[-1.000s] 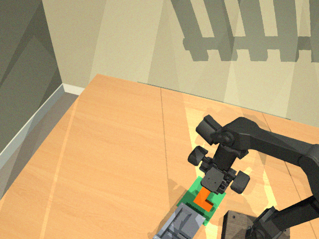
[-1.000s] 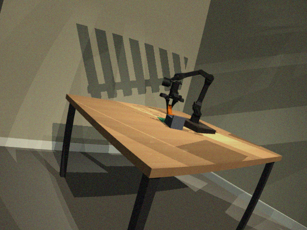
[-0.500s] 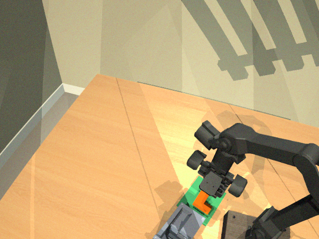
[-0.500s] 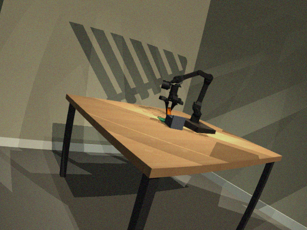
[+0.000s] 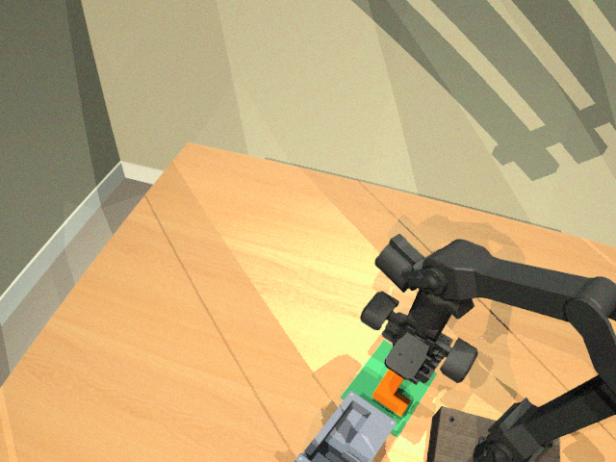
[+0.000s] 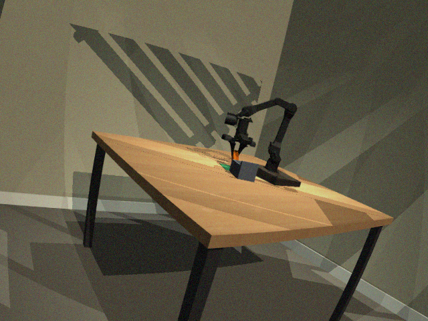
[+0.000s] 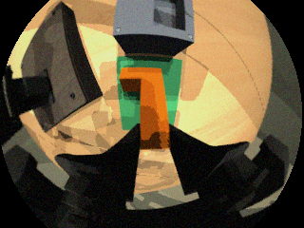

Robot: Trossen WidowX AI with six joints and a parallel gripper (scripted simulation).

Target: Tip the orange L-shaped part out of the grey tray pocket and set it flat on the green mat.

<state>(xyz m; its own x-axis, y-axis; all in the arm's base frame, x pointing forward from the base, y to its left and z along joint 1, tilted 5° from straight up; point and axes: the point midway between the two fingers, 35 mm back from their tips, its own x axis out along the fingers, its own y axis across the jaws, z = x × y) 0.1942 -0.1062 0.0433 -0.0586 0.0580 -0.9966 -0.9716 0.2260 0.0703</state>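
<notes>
The orange L-shaped part is 40 mm to the left of my gripper tip, 30 mm below it and 10 mm behind it.
</notes>
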